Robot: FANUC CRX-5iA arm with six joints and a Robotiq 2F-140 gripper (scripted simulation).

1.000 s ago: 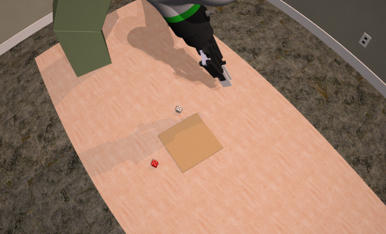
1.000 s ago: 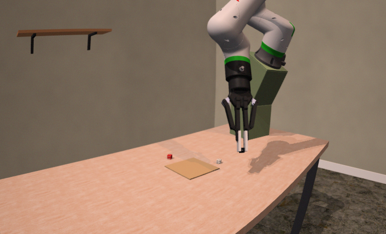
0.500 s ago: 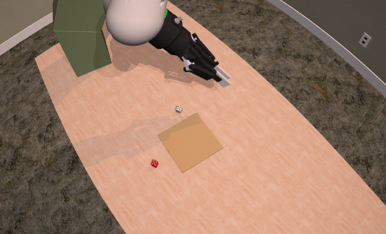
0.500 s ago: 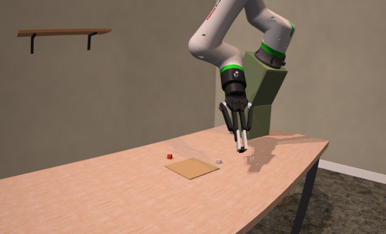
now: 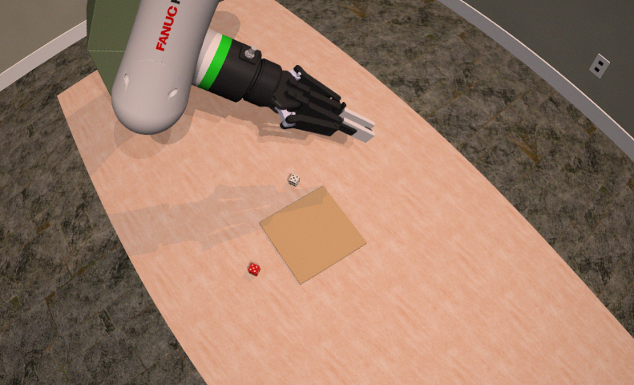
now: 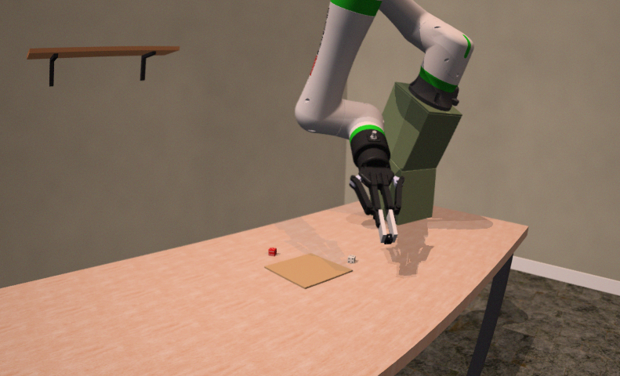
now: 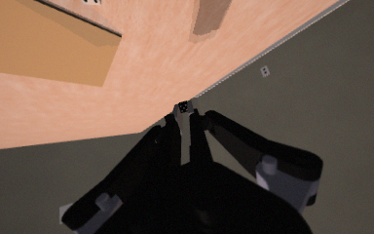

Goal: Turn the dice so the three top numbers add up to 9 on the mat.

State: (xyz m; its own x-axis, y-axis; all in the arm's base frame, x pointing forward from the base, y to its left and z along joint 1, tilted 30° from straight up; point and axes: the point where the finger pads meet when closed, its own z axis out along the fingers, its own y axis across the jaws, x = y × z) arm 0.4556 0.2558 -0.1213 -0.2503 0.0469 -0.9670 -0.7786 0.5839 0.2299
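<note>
The white die lies 3 cm behind my hand, 11 cm to the right of it and 11 cm below it. The rest, counted from my hand: tan square mat: 8 cm ahead, 15 cm to the right, 12 cm below; then black die: 1 cm ahead, 2 cm to the left, 2 cm below; then red die: 8 cm ahead, 27 cm to the right, 11 cm below.
</note>
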